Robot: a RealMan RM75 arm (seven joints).
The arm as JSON. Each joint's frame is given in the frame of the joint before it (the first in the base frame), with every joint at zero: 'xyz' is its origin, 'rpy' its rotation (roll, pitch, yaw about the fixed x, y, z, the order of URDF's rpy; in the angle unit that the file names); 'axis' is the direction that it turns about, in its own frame. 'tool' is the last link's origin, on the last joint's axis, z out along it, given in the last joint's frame.
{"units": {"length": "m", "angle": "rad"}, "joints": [
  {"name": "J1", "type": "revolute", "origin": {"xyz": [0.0, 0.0, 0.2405], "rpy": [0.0, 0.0, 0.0]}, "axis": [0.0, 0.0, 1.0]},
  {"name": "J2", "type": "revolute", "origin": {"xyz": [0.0, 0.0, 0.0], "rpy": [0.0, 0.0, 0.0]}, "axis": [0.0, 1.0, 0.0]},
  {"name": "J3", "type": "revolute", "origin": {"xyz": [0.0, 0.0, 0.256], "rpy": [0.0, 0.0, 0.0]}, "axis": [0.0, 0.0, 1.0]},
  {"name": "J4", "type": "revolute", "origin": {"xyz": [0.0, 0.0, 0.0], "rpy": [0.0, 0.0, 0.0]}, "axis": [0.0, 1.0, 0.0]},
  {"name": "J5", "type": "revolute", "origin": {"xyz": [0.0, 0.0, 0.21], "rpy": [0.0, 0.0, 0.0]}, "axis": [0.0, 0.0, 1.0]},
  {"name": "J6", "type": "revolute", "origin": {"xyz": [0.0, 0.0, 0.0], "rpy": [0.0, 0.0, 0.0]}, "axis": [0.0, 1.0, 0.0]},
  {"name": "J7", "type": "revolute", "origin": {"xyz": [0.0, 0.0, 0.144], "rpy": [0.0, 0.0, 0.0]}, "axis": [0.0, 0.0, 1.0]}
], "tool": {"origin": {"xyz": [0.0, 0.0, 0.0], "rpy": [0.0, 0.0, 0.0]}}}
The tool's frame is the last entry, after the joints.
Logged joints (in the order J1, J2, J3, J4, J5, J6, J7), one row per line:
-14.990, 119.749, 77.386, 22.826, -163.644, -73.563, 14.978
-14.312, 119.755, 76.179, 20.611, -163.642, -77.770, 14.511
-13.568, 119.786, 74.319, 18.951, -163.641, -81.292, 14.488
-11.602, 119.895, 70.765, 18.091, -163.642, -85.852, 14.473
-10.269, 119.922, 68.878, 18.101, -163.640, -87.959, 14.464
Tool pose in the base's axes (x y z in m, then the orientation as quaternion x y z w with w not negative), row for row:
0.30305, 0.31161, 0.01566, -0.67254, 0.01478, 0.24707, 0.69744
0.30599, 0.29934, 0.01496, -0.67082, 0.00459, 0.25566, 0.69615
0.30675, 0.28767, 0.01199, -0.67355, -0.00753, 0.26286, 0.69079
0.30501, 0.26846, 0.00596, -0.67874, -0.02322, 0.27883, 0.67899
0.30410, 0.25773, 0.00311, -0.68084, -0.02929, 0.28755, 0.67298
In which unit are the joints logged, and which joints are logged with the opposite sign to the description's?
The joints are logged in degrees. Opposite sign: J1, J7.
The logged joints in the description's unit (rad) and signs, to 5 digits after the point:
0.26162, 2.09001, 1.35064, 0.39839, -2.85613, -1.28392, -0.26142
0.24979, 2.09012, 1.32957, 0.35973, -2.85609, -1.35734, -0.25326
0.23681, 2.09066, 1.29711, 0.33076, -2.85607, -1.41881, -0.25286
0.20249, 2.09256, 1.23508, 0.31575, -2.85609, -1.49840, -0.25260
0.17923, 2.09303, 1.20215, 0.31592, -2.85606, -1.53517, -0.25244

